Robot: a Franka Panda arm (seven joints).
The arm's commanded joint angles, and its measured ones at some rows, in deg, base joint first. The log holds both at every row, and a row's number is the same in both.
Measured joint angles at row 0:
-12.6, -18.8, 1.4, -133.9, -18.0, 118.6, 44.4
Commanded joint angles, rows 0 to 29:
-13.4, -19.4, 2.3, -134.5, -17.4, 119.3, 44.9
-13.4, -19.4, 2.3, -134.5, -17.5, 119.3, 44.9
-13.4, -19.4, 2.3, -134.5, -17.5, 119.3, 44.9
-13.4, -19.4, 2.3, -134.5, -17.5, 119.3, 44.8
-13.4, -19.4, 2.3, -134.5, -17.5, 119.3, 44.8
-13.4, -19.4, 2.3, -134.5, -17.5, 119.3, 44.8
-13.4, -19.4, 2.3, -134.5, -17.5, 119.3, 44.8
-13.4, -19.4, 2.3, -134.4, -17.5, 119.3, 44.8
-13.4, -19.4, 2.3, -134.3, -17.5, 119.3, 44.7
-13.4, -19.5, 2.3, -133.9, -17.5, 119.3, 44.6
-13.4, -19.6, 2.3, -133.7, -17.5, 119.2, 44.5
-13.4, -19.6, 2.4, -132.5, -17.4, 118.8, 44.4
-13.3, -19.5, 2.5, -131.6, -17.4, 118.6, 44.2
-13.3, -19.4, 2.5, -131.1, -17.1, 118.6, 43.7
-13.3, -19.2, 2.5, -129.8, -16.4, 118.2, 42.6
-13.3, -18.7, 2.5, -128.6, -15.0, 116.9, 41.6
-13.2, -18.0, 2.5, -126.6, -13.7, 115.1, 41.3
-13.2, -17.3, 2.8, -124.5, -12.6, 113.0, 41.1
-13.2, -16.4, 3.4, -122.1, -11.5, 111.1, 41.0
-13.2, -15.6, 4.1, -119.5, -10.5, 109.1, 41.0
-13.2, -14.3, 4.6, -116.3, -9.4, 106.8, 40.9
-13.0, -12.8, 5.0, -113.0, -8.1, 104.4, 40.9
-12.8, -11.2, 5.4, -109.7, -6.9, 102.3, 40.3
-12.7, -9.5, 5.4, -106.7, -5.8, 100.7, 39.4
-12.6, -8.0, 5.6, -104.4, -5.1, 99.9, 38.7
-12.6, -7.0, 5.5, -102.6, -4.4, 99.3, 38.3
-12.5, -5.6, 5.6, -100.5, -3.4, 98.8, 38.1
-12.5, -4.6, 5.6, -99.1, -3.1, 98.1, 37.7
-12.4, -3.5, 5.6, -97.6, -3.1, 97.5, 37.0
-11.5, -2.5, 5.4, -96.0, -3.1, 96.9, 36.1
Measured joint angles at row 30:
-12.2, -6.7, 5.2, -102.6, -4.2, 100.7, 38.7
